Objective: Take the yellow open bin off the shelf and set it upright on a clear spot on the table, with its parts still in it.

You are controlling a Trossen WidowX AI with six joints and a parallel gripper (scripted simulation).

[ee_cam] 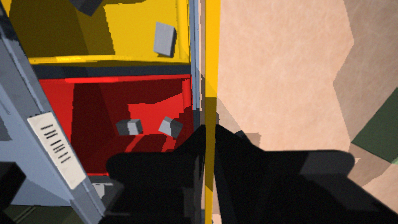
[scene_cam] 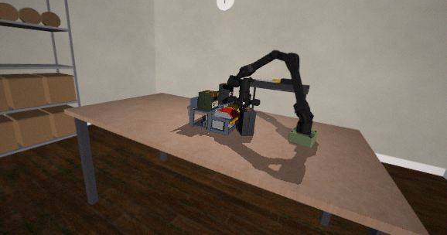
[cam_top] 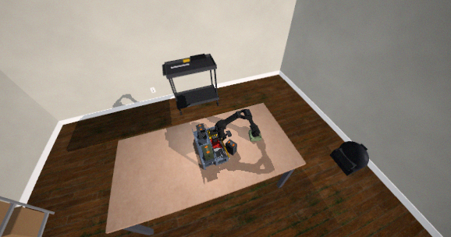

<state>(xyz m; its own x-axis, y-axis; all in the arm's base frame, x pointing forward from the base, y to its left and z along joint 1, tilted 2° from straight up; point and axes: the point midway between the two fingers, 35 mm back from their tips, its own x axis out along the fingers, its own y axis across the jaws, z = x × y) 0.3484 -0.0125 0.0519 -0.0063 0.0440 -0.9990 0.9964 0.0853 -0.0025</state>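
Right now my hand is 9 cm short of the red bin, 6 cm above it and 1 cm to the right of it. Round my hand: yellow bar 3 cm below; then black box 9 cm to the left, 7 cm behind, 4 cm below; then grey bin 12 cm to the left, 8 cm ahead, 6 cm below.
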